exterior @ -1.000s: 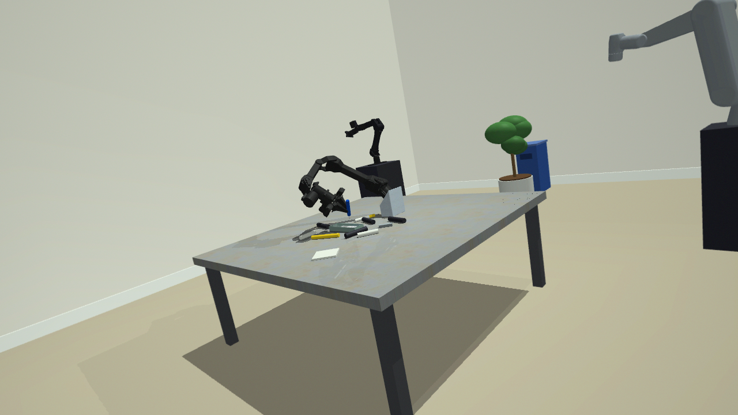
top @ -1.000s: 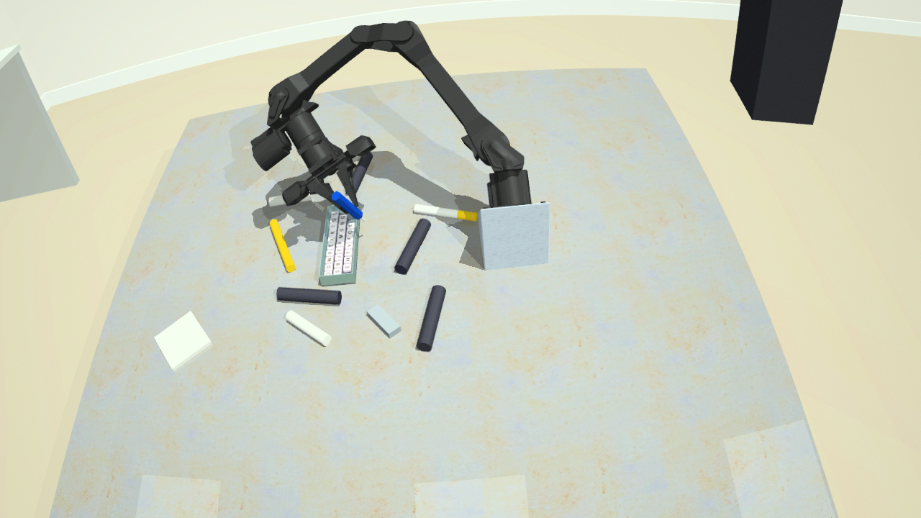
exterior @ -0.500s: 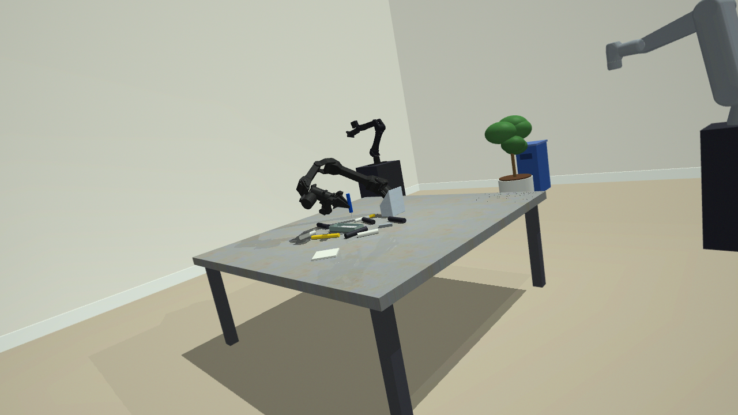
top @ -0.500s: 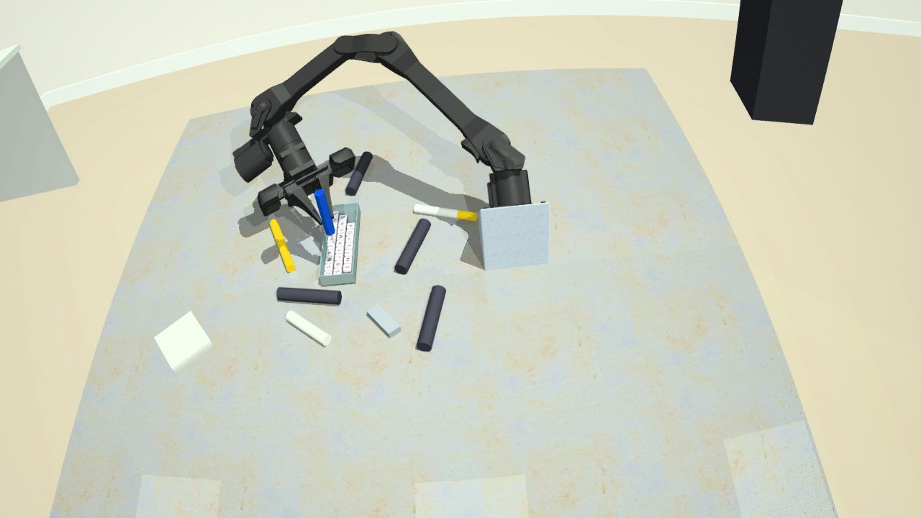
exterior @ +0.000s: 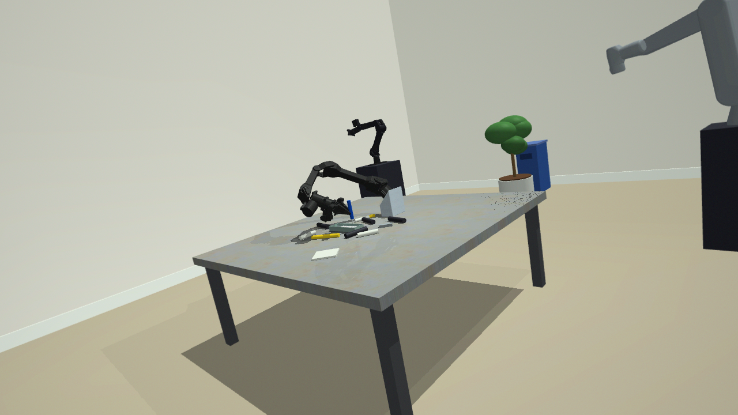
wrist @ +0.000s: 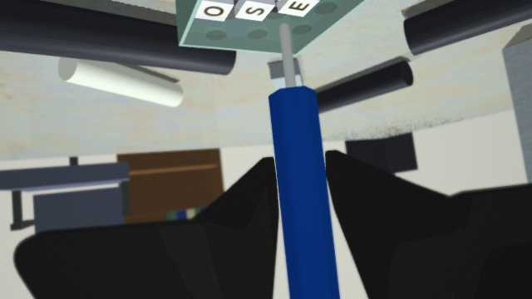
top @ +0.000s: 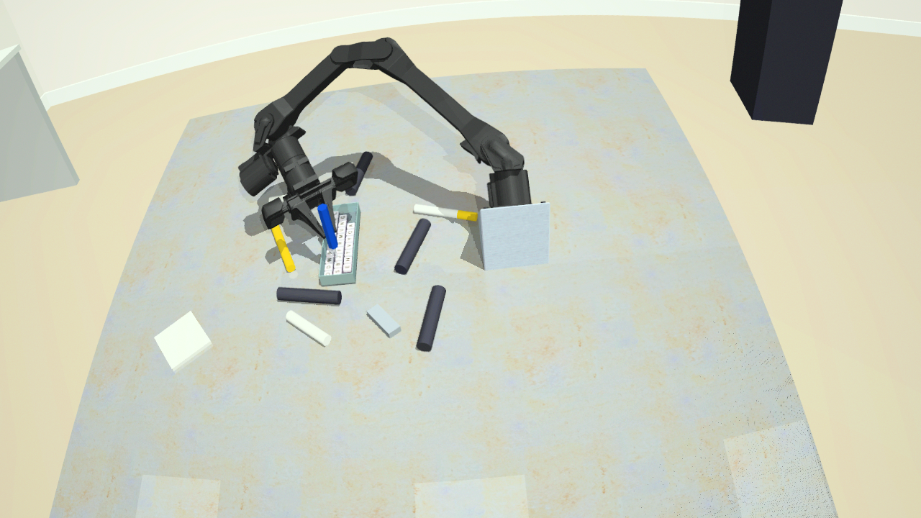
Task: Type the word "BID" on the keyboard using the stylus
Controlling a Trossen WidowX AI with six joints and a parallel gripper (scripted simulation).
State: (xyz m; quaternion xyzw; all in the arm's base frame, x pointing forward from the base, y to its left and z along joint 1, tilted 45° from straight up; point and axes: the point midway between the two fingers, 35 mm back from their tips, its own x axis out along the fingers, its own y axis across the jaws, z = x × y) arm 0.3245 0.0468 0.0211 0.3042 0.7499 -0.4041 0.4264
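My gripper tip is 7 cm above the green keyboard tray, 6 cm to the left of it and 1 cm short of it. Round my gripper tip: grey stylus tip (5 cm below); then yellow cylinder (13 cm ahead, 8 cm below, 6 cm to the right); then blue stylus (1 cm below).
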